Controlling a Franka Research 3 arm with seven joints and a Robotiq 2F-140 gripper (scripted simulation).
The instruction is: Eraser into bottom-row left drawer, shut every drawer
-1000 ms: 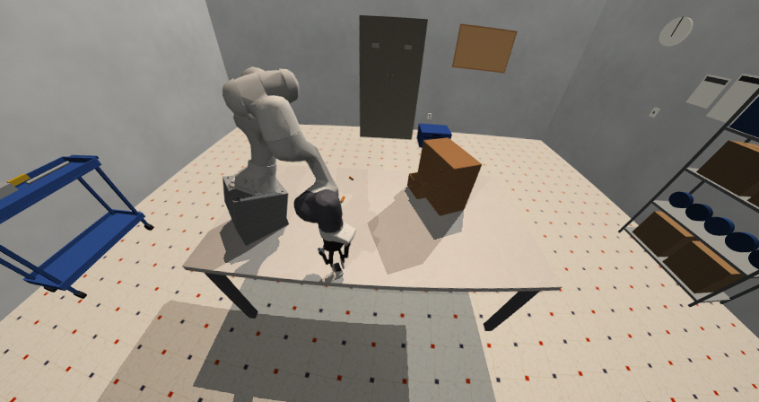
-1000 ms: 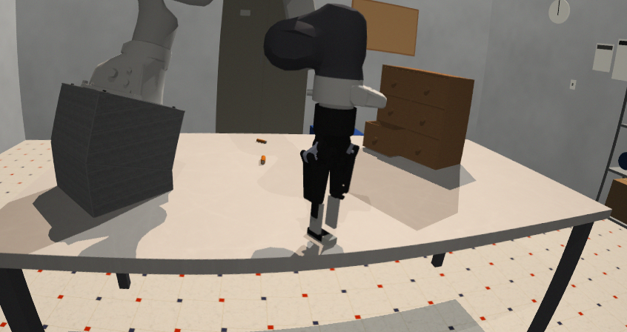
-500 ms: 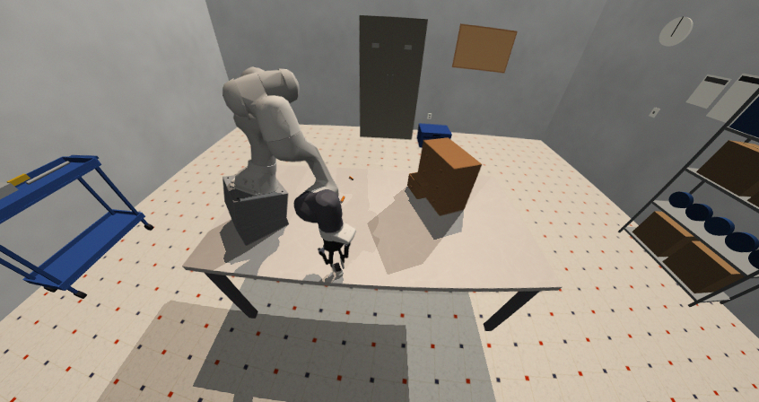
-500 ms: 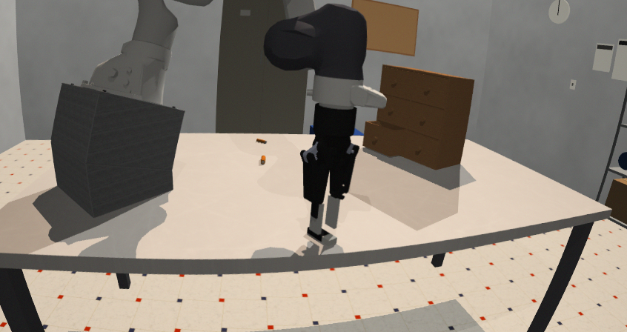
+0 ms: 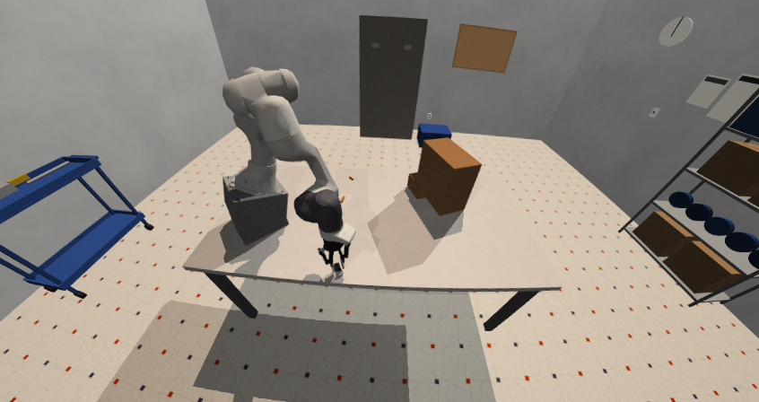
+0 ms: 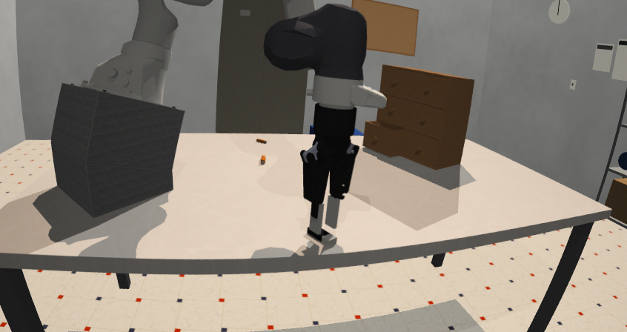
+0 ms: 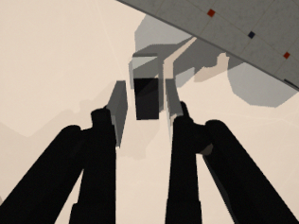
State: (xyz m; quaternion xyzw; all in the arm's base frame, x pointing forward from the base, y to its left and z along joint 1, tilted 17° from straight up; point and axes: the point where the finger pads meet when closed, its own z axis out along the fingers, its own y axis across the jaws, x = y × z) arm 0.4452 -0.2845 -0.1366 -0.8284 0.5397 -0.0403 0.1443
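My gripper is now 50 mm above the eraser.
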